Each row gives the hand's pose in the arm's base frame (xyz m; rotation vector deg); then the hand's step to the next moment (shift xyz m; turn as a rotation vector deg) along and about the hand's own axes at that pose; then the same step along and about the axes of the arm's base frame.
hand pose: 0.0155 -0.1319 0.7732 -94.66 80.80 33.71
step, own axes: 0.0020 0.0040 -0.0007 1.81 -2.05 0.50
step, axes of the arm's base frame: -0.0034 -0.0016 -0.0025 2.49 -0.59 -1.08
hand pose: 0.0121 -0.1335 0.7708 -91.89 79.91 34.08
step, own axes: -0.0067 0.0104 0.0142 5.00 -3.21 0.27
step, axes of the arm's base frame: -0.0087 0.0160 -0.0046 4.34 -2.48 -3.23
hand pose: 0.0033 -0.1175 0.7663 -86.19 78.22 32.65
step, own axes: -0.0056 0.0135 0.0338 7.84 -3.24 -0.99
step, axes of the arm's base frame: -0.0051 0.0339 -0.0136 4.76 -4.91 -5.11
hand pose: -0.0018 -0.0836 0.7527 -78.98 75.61 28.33
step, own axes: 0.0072 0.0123 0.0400 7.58 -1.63 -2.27
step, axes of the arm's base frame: 0.0061 0.0349 -0.0233 2.79 -5.55 -5.16
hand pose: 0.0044 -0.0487 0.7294 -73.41 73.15 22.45
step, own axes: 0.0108 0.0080 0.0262 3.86 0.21 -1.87
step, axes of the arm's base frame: 0.0096 0.0206 -0.0188 0.23 -3.09 -2.97
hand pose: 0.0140 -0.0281 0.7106 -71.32 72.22 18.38
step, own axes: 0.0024 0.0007 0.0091 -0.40 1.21 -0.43
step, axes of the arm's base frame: 0.0052 0.0068 -0.0041 -1.30 0.27 -0.22
